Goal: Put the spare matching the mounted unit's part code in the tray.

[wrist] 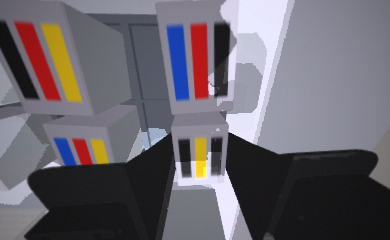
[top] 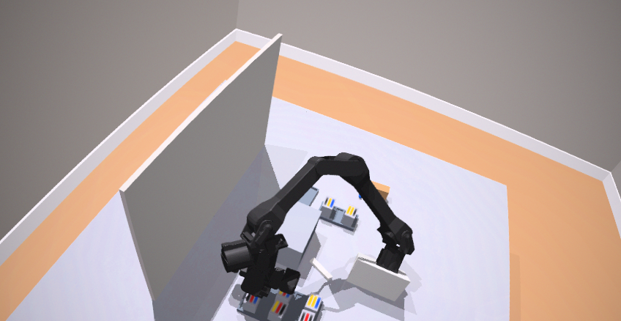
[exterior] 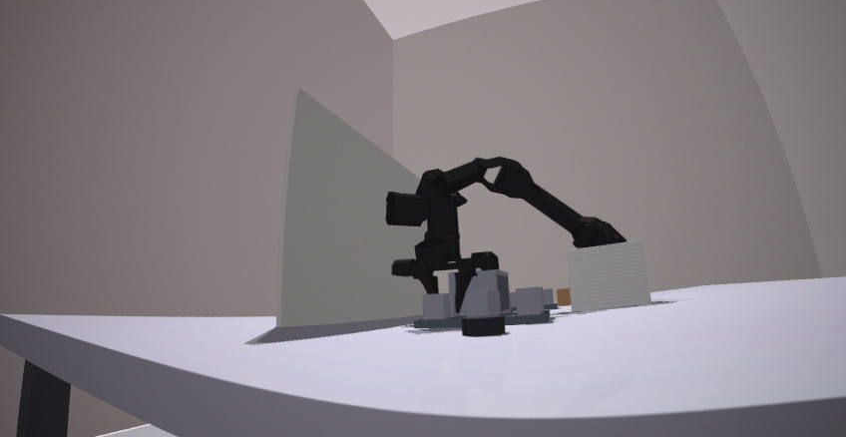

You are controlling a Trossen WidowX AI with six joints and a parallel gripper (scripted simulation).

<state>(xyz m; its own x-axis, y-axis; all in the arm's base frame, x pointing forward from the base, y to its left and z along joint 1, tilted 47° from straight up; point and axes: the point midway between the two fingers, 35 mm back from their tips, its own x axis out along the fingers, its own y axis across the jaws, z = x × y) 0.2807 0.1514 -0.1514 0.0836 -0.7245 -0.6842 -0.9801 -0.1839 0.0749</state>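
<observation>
The flat grey tray lies 7 cm ahead of my gripper tip, 35 cm to the right of it and 1 cm below it. Also, from my gripper tip: black disc (13 cm behind, 18 cm to the left, 1 cm below); then grey wall panel (25 cm ahead, 15 cm to the right, 21 cm above); then tan block (15 cm behind, 52 cm to the right, 1 cm above).
</observation>
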